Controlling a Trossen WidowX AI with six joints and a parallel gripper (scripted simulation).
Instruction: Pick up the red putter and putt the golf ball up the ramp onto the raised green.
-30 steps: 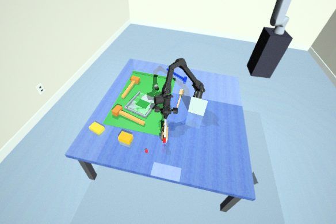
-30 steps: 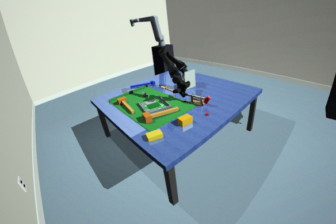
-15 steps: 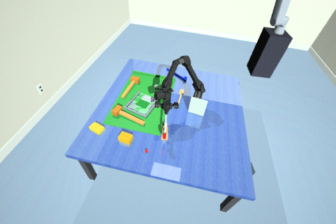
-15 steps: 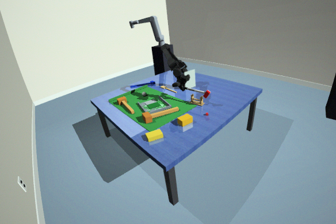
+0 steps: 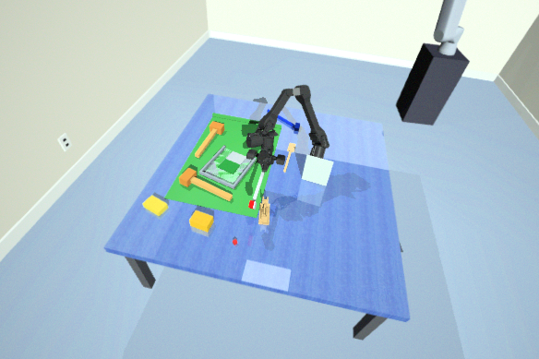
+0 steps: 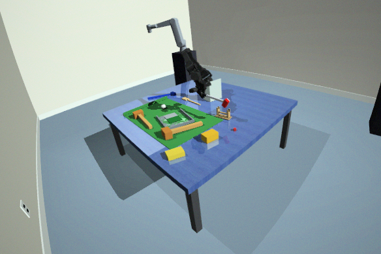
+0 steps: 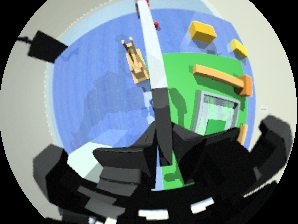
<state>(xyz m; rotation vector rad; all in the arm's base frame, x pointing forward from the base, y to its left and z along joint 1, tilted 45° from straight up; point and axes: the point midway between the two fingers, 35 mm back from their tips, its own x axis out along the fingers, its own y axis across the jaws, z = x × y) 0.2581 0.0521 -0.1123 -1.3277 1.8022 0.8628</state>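
Now: the red putter 10 mm ahead of my gripper tip, 110 mm to the left of it and 20 mm above it. Also, from my gripper tip: green mat: 210 mm ahead, 200 mm to the right, 130 mm below; then wooden rack: 20 mm behind, 160 mm to the left, 100 mm below; then small red piece: 90 mm ahead, 340 mm to the left, 120 mm below.
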